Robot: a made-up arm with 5 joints. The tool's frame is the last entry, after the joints.
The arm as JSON. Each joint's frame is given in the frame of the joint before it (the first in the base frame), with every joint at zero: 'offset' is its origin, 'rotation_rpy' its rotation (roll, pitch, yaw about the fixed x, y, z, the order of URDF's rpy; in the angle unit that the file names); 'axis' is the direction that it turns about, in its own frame. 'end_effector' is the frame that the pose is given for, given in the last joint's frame.
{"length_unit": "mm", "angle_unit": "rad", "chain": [
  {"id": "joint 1", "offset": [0.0, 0.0, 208.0], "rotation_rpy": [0.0, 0.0, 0.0], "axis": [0.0, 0.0, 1.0]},
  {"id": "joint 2", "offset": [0.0, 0.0, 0.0], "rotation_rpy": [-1.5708, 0.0, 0.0], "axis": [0.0, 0.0, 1.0]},
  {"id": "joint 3", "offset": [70.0, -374.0, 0.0], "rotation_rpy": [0.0, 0.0, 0.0], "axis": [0.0, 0.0, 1.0]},
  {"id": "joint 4", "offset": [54.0, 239.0, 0.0], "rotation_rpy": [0.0, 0.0, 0.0], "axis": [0.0, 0.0, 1.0]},
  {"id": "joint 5", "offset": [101.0, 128.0, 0.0], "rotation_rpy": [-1.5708, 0.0, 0.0], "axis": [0.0, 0.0, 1.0]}
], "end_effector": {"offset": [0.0, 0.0, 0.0], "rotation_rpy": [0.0, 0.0, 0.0]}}
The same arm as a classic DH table. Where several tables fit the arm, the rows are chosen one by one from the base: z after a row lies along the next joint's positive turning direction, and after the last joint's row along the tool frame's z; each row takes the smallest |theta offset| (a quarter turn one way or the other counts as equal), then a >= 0, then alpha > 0; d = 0 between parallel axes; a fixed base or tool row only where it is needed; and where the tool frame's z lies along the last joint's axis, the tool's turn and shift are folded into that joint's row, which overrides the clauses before.
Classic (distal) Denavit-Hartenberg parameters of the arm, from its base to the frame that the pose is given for. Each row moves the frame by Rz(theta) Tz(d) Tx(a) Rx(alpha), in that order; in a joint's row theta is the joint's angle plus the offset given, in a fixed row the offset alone. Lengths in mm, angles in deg.
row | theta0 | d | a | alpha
joint 1 | 0.00 | 208.0 | 0.0 | -90.00
joint 2 | -79.40 | 0.0 | 380.5 | 0.00
joint 3 | -23.33 | 0.0 | -245.0 | 0.00
joint 4 | -77.27 | 0.0 | -101.0 | 90.00
joint 5 | 180.00 | 128.0 | 0.0 | 0.00

